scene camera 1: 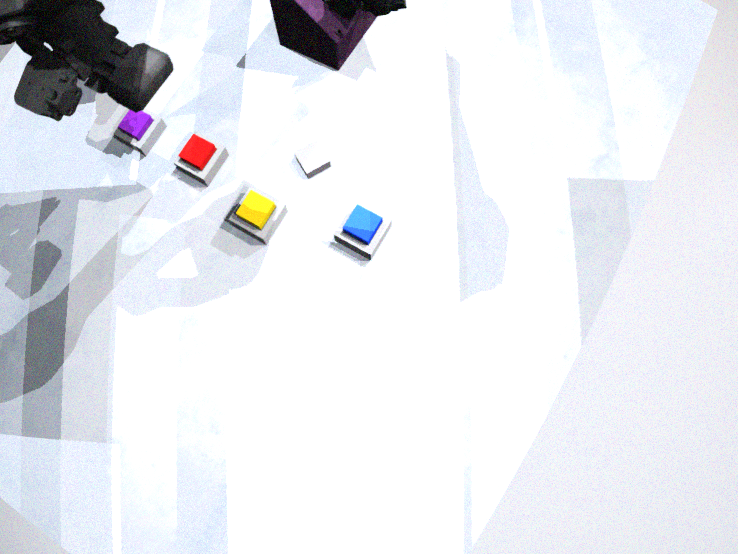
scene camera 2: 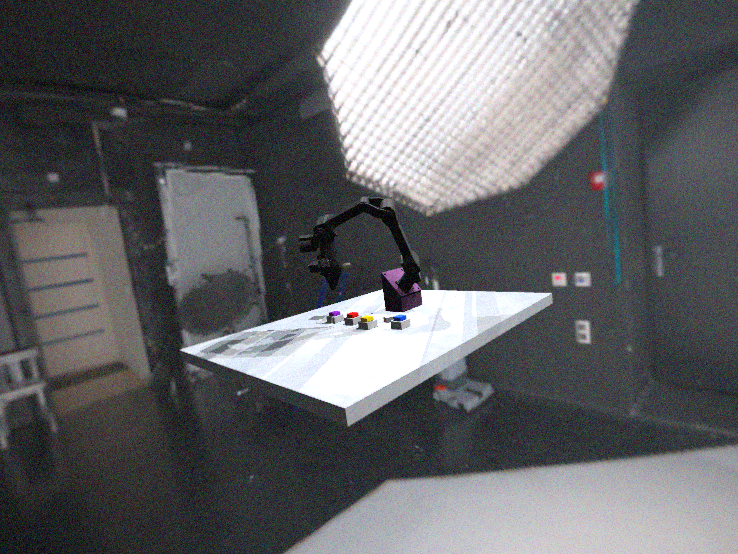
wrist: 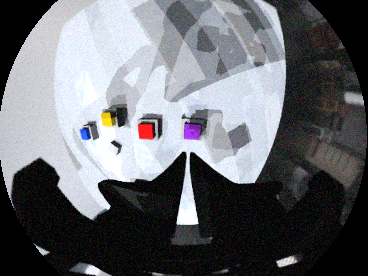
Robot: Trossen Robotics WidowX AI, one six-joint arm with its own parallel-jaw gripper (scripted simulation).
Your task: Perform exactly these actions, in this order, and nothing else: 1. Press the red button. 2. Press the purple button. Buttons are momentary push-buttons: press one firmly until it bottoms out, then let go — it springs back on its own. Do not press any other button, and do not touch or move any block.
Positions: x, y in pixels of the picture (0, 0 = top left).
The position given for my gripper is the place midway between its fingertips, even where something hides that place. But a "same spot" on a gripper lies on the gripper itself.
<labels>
My gripper shows in scene camera 1, in scene camera 2 (333, 290) and in the wrist view. One and the same spot on my gripper: (scene camera 1: 97, 81) is (wrist: 138, 206).
</labels>
